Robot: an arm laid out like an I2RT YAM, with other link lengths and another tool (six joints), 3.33 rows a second.
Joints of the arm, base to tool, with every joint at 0 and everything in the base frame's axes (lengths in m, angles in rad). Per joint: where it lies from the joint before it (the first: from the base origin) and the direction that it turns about. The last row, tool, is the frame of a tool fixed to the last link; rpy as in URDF.
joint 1: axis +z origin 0 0 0.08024
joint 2: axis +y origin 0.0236 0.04 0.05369
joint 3: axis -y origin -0.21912 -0.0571 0
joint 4: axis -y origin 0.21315 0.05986 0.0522
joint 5: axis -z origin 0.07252 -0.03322 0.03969
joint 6: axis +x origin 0.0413 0 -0.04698
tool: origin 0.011 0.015 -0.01 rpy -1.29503 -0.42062 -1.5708
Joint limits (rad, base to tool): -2.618..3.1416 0..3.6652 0..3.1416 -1.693..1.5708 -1.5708..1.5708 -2.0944..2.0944
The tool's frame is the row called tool.
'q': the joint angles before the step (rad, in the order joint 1, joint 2, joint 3, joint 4, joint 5, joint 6). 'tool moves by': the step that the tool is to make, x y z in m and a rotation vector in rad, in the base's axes. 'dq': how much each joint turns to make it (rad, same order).
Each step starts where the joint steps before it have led.
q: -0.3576 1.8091 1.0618 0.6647 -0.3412 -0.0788
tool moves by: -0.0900 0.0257 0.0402 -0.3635 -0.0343 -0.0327
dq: -0.0029 -0.5316 -0.3262 -0.1520 0.0485 -0.3429
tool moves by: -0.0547 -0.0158 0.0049 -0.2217 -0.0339 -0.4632
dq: -0.0385 -0.2985 -0.1943 -0.0054 0.4221 -0.2007
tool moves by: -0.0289 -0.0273 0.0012 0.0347 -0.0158 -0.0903
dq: -0.1834 -0.0966 -0.0304 -0.0724 -0.0904 0.0443
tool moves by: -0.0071 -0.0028 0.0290 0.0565 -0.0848 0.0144
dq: -0.0479 -0.0419 0.0935 -0.0991 -0.0543 0.0995
